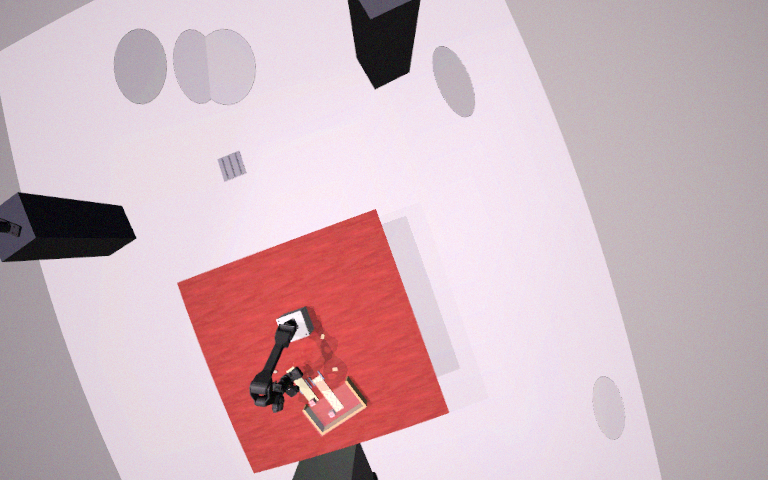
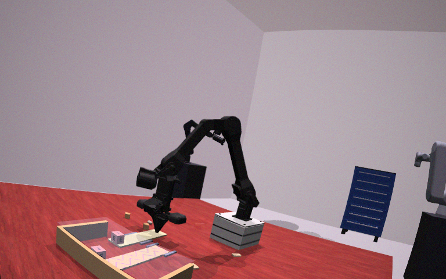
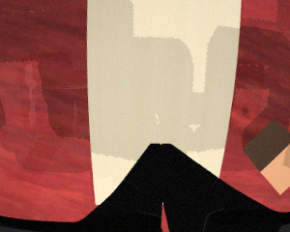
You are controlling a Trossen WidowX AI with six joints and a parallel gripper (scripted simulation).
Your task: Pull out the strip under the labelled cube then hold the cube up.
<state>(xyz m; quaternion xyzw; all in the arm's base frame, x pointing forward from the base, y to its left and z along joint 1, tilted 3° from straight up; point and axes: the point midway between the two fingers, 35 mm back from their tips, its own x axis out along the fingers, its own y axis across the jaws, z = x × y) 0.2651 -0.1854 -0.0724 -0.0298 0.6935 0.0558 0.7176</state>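
Right now my gripper tip is 100 mm short of the cream strip and 10 mm to the right of it.
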